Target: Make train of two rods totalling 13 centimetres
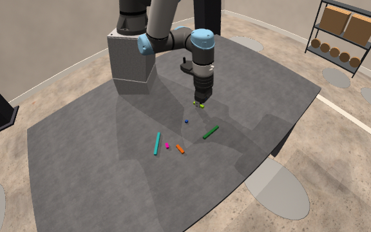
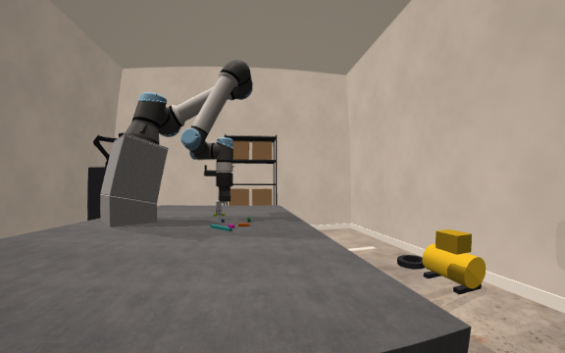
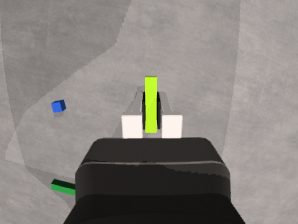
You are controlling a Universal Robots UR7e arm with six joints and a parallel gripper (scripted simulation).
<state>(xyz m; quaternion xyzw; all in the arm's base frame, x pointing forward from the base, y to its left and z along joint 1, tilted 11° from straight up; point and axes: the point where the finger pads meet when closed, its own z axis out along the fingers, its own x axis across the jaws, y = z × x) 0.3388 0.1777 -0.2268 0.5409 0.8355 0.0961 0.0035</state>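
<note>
My gripper is now 10 mm above the lime rod. Also, from my hand: green rod (140 mm ahead, 30 mm to the right, 30 mm below); then small blue rod (40 mm ahead, 80 mm to the right, 30 mm below); then orange rod (150 mm ahead, 170 mm to the right, 30 mm below).
</note>
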